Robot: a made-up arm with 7 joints.
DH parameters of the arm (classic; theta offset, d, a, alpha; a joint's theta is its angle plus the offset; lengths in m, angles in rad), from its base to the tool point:
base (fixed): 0 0.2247 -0.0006 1.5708
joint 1: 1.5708 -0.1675 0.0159 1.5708
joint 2: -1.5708 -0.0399 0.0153 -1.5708
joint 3: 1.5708 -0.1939 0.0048 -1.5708
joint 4: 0 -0.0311 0.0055 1.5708
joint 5: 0 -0.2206 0.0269 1.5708
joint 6: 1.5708 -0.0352 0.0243 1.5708
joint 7: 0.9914 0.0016 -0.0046 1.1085
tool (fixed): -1.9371 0.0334 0 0
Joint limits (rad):
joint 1: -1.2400..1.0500
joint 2: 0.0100..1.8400
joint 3: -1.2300..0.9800
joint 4: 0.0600..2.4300
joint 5: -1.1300..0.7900
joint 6: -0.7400..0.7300
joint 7: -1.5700..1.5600
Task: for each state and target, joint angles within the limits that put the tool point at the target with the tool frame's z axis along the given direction. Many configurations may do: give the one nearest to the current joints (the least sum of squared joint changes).
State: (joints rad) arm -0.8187 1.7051 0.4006 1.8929 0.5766 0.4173 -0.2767
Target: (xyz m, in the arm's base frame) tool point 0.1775 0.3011 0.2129 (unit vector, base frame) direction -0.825 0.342 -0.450
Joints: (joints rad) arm -0.8694 1.8400 0.5538 1.8066 0.4384 0.3247 -0.3108
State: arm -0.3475 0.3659 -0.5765 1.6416 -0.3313 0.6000 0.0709
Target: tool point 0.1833 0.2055 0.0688 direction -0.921 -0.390 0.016
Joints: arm 0.3325 0.2672 -0.0931 1.4058 0.1710 0.7300 0.1017
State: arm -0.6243 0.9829 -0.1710 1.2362 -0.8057 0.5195 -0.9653
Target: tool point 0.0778 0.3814 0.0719 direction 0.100 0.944 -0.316
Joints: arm -0.7702 1.5006 -0.4961 1.8222 -1.0731 0.4721 -1.3184
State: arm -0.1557 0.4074 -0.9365 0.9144 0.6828 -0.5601 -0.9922
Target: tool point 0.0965 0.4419 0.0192 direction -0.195 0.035 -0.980
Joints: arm 0.1907 1.1890 -0.7139 1.0313 0.1322 -0.4131 -1.2952
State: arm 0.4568 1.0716 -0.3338 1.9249 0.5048 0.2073 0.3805
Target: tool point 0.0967 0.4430 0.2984 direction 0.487 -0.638 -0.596
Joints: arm 1.0069 1.2340 0.3934 1.0829 0.6250 0.0855 -0.1996
